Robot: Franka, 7 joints.
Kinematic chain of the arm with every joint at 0, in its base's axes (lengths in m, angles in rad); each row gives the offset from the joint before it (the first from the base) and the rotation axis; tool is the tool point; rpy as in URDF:
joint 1: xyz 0 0 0.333 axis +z
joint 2: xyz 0 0 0 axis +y
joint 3: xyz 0 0 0.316 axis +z
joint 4: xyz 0.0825 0 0 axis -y
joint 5: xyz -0.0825 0 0.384 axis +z
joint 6: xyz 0 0 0 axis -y
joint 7: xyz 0.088 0 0 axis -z
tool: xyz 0 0 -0.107 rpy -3.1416 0 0
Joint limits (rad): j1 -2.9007..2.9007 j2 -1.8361..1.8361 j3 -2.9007..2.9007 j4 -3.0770..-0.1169 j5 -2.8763..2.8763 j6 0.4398..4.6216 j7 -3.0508..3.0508
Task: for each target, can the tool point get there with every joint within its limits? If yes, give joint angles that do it. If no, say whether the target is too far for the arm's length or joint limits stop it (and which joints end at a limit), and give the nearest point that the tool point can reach.
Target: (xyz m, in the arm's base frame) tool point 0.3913 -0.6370 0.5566
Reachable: yes | joints -0.3095 0.9396 -1.1003 -1.1871 1.4146 3.1121 -1.3744
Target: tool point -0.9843 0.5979 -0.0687
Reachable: no: too far | nearest point -0.6923 0.4205 0.0505 | short by 0.362 m
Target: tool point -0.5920 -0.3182 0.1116
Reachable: yes | joints 1.1286 -1.3868 1.9908 -1.4202 1.7975 1.2404 1.1492
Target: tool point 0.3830 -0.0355 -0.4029
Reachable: no: joint limits stop it (at a limit: joint 2) | nearest point 0.3742 -0.0347 -0.3527 | short by 0.051 m
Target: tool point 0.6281 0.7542 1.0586
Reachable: no: too far | nearest point 0.4415 0.5301 0.8430 | short by 0.363 m
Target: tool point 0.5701 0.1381 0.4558
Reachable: yes | joints -1.4703 -0.8096 1.5254 -2.0596 1.6890 2.5056 0.3792
